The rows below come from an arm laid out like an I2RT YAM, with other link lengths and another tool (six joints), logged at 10 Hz.
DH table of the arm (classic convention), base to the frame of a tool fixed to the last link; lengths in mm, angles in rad. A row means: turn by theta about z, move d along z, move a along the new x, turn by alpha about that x. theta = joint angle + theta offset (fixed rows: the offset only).
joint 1: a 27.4; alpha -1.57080; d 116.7; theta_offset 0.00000
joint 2: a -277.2; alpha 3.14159; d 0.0; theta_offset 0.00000
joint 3: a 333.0; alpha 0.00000; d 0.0; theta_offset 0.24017
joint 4: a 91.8; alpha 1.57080; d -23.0; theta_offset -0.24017
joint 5: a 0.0; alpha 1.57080; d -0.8; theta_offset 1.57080
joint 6: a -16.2; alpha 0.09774; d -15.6; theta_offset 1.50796
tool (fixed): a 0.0; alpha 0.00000; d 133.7; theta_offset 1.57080
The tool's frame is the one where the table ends.
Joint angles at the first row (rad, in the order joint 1, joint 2, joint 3, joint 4, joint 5, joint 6):
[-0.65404, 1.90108, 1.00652, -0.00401, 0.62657, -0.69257]
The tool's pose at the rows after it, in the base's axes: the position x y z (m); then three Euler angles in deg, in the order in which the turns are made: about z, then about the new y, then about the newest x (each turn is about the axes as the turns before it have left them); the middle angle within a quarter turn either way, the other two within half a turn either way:
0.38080 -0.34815 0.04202 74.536 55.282 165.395
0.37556 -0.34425 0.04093 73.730 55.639 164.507
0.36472 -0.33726 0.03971 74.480 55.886 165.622
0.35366 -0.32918 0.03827 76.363 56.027 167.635
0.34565 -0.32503 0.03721 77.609 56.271 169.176
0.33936 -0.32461 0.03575 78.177 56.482 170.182
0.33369 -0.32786 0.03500 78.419 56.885 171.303
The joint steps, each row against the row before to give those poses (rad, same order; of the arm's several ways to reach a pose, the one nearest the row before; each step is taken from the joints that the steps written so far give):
[0.00038, -0.00268, -0.01032, 0.01526, 0.00267, -0.00038]
[0.00039, -0.01715, -0.03317, 0.02673, 0.00306, -0.00039]
[-0.00077, -0.03356, -0.04692, 0.00724, 0.00762, -0.00419]
[0.00001, -0.03663, -0.04766, 0.00071, 0.00537, -0.01142]
[-0.00230, -0.02252, -0.03015, 0.00155, 0.00683, -0.00956]
[-0.00686, -0.01029, -0.01792, 0.00534, 0.00459, -0.00801]
[-0.01144, -0.00154, -0.00573, 0.00264, 0.00916, -0.00799]

